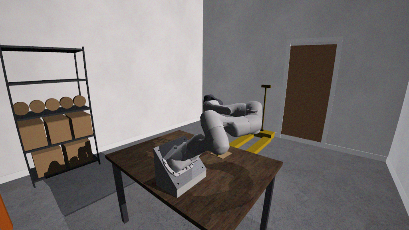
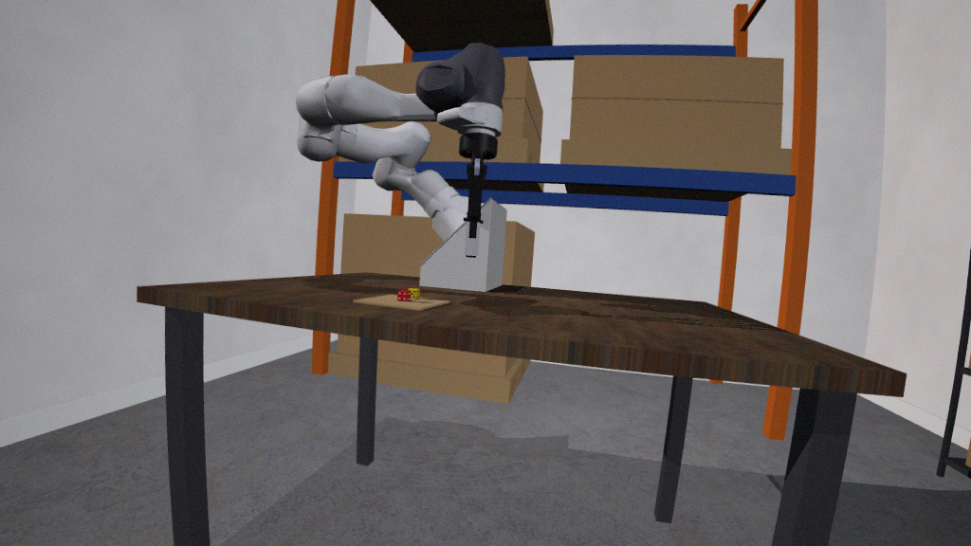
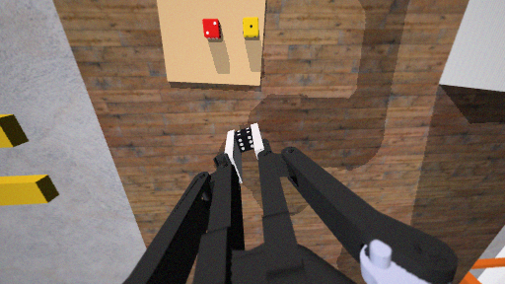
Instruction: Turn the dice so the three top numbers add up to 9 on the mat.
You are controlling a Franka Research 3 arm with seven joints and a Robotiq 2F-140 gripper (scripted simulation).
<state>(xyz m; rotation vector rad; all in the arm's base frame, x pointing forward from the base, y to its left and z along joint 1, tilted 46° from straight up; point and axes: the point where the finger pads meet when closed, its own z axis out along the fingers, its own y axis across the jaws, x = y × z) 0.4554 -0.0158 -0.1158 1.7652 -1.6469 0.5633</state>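
My hand is 120 mm to the left of the red die, 120 mm above it and 20 mm short of it. Round my hand: yellow die 120 mm to the right, 120 mm below, 30 mm behind; black die 30 mm below; tan mat 130 mm below, 120 mm to the right, 20 mm ahead.
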